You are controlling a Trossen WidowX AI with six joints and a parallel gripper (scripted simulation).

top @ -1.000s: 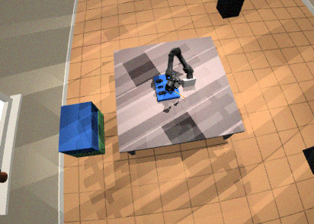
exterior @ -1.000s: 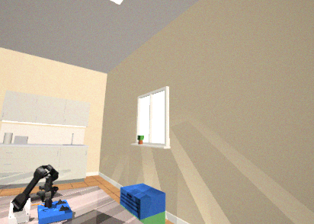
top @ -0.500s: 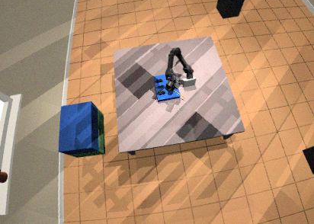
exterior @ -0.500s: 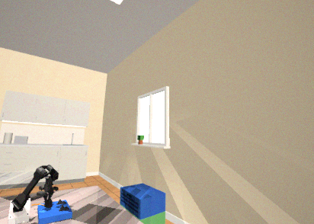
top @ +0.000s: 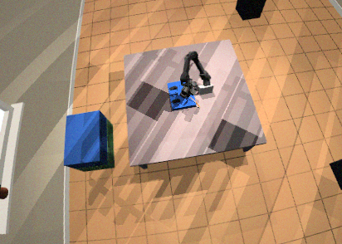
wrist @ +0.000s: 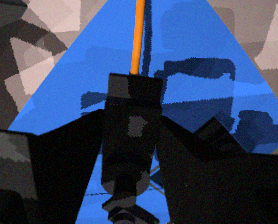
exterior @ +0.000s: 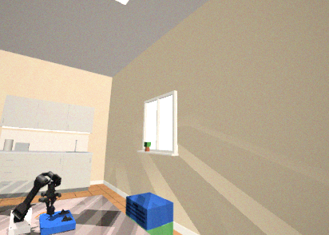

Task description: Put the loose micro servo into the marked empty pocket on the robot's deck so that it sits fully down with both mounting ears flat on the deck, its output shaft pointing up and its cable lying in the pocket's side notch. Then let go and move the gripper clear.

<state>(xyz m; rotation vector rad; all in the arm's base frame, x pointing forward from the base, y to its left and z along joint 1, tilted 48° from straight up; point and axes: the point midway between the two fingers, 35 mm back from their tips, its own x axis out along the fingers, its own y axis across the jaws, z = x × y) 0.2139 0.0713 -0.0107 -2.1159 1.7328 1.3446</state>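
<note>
My gripper tip is now 100 mm above the blue deck, 60 mm to the left of it and 10 mm short of it.
</note>
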